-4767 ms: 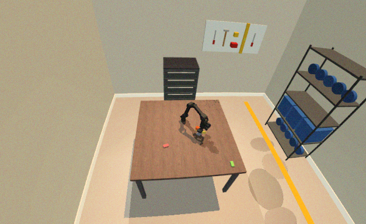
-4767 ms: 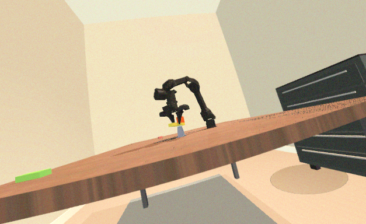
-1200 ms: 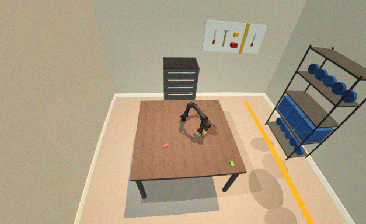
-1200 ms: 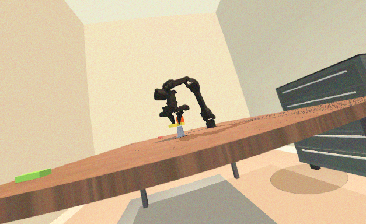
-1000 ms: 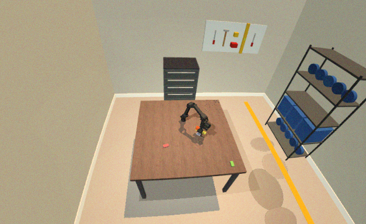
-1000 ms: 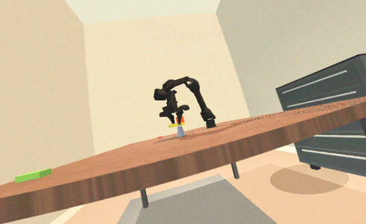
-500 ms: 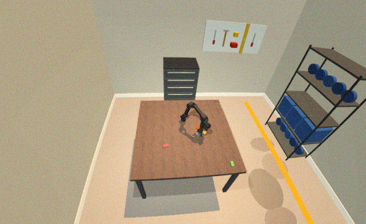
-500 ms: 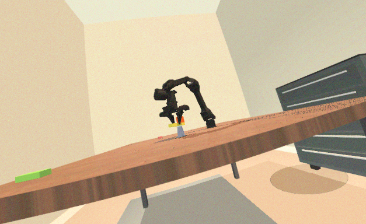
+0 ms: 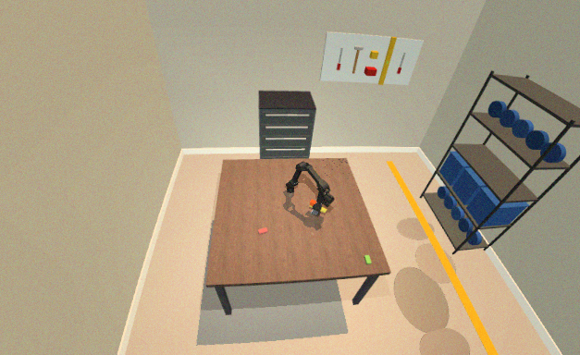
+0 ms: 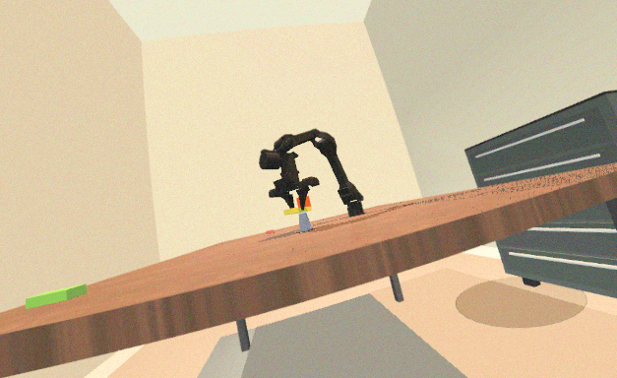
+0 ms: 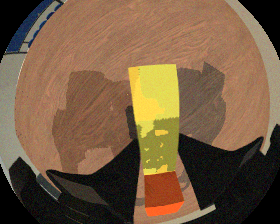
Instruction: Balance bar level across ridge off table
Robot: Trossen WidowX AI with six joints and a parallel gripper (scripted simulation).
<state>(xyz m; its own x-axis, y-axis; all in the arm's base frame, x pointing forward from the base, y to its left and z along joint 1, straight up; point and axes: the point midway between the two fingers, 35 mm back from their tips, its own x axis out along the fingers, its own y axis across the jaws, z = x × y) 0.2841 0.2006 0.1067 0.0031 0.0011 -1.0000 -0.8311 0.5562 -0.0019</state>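
Right now my gripper tip is 30 mm to the left of the flat yellow bar, 20 mm below it and 20 mm past it. The rest, counted from my gripper tip: green block 460 mm ahead, 300 mm to the left, 60 mm below; then red block 460 mm to the right, 150 mm ahead, 60 mm below.
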